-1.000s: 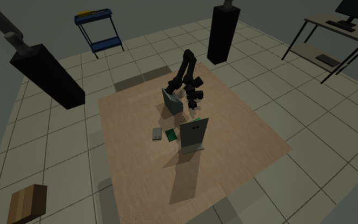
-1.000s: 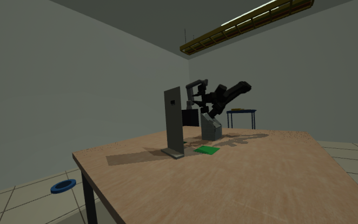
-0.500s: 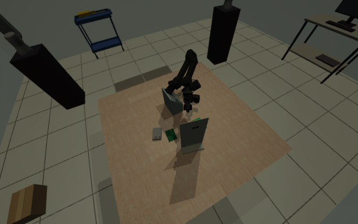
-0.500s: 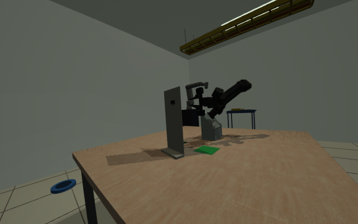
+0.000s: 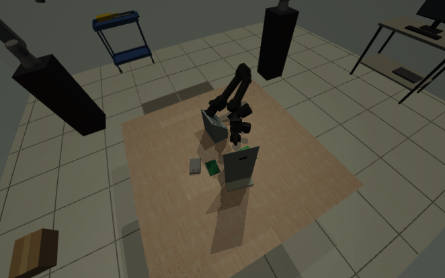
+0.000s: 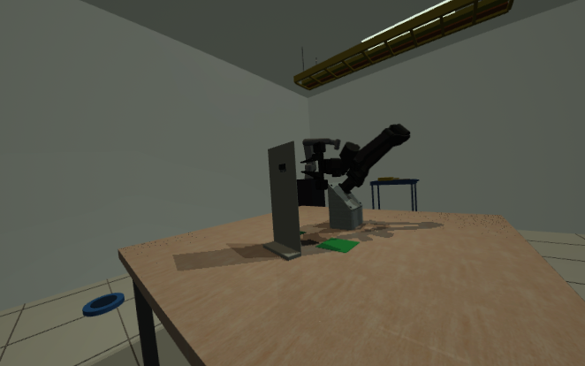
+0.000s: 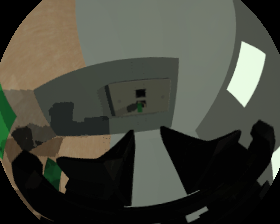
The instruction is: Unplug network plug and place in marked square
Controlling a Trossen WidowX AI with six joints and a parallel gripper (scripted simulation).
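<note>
Right now the network plug is 70 mm ahead of my gripper tip and 20 mm to the right of it. Round my gripper tip: marked square (60 mm behind, 110 mm to the left, 300 mm below); grey block (130 mm behind, 240 mm to the right, 290 mm below); grey upright panel (90 mm ahead, 10 mm to the right, 120 mm below).
</note>
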